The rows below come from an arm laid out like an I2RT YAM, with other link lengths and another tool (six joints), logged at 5 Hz.
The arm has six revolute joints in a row. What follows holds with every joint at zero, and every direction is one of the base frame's.
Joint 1 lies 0.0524 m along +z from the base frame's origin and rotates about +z.
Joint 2 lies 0.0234 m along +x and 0.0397 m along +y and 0.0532 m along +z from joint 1 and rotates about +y.
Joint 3 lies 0.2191 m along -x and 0.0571 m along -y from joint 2 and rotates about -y.
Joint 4 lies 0.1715 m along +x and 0.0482 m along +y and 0.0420 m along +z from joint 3 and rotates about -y.
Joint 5 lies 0.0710 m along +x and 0.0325 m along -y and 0.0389 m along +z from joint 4 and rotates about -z.
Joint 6 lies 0.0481 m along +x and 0.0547 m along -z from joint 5 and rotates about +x.
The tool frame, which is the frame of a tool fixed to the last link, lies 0.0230 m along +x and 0.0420 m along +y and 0.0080 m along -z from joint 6; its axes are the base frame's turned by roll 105.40, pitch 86.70 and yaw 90.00 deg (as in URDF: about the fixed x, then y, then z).
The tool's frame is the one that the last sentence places.
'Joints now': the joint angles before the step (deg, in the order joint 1, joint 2, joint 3, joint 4, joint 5, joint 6). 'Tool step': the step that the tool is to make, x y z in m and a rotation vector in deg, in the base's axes. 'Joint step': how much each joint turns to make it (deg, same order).
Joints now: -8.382 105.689 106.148 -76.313 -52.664 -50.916
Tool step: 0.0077 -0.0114 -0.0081 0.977 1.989 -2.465
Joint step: -2.567 2.414 -0.011 0.359 -0.636 0.072
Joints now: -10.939 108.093 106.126 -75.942 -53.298 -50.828
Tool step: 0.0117 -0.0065 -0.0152 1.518 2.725 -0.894
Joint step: -1.075 4.177 0.016 1.183 -0.963 -0.007
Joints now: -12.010 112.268 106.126 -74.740 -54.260 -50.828
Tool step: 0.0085 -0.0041 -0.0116 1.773 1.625 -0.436
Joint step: -0.641 3.187 0.018 1.193 -1.400 -0.012
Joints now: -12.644 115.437 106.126 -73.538 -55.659 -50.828
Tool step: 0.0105 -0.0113 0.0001 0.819 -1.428 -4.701
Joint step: -2.310 0.069 0.005 5.036 -0.720 4.558
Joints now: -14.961 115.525 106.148 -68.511 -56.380 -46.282
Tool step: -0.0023 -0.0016 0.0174 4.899 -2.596 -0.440
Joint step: -0.914 -1.482 1.362 -0.321 -5.376 1.539
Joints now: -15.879 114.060 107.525 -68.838 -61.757 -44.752
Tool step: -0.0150 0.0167 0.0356 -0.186 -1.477 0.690
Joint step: 2.580 -5.256 4.131 -4.469 0.372 3.914
